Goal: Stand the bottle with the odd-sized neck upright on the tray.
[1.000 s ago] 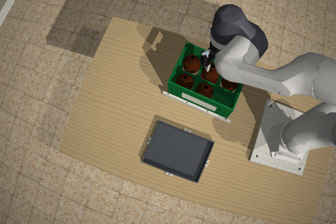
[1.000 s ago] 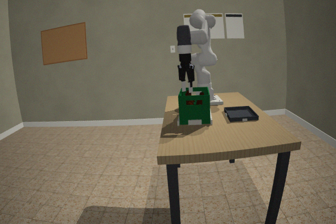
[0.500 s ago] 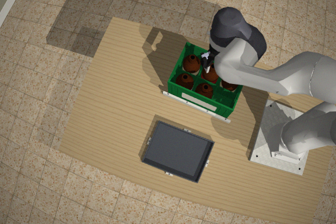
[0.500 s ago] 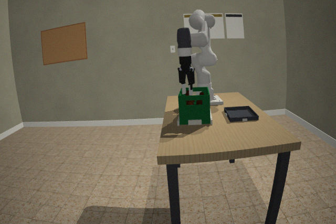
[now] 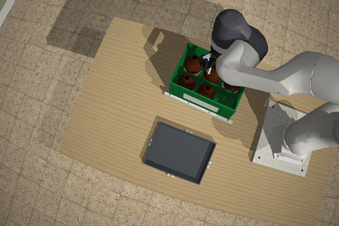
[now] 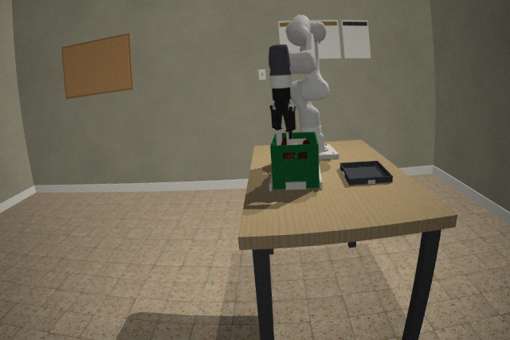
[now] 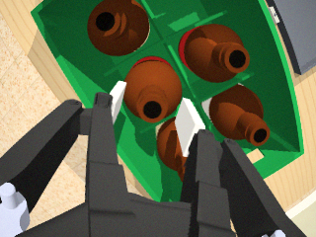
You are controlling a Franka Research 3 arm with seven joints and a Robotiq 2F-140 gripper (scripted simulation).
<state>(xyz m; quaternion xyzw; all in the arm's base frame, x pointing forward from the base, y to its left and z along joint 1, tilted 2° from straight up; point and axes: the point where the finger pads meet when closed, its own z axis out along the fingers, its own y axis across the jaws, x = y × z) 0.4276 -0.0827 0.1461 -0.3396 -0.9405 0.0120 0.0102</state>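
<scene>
Now: the green crate 10 mm behind my hand, 40 mm to the left of it and 90 mm below it. From my hand the other things lie so: glass bottle 10 mm behind, 90 mm to the left, 90 mm below; then dark grey tray 40 mm behind, 350 mm to the left, 160 mm below.
</scene>
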